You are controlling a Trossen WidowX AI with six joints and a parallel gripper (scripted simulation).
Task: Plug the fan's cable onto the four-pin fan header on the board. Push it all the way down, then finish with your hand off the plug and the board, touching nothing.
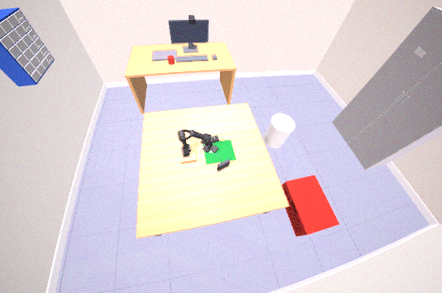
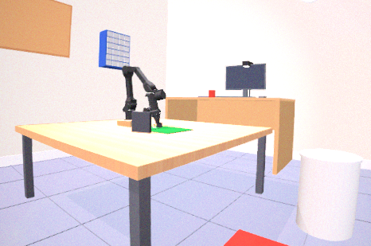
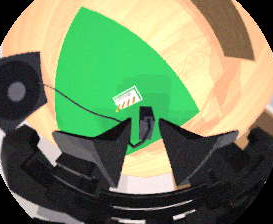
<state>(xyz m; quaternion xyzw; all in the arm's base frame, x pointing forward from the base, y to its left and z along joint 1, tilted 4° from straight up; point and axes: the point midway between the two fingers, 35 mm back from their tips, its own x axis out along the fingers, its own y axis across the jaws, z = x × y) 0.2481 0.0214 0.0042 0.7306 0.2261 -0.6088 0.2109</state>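
Now: the green board 80 mm ahead of my gripper tip, 50 mm to the right of it and 40 mm below it. Also, from my gripper tip: small dark plug: 10 mm to the left, 10 mm ahead; then dark fan: 220 mm to the right, 70 mm ahead, 30 mm above.
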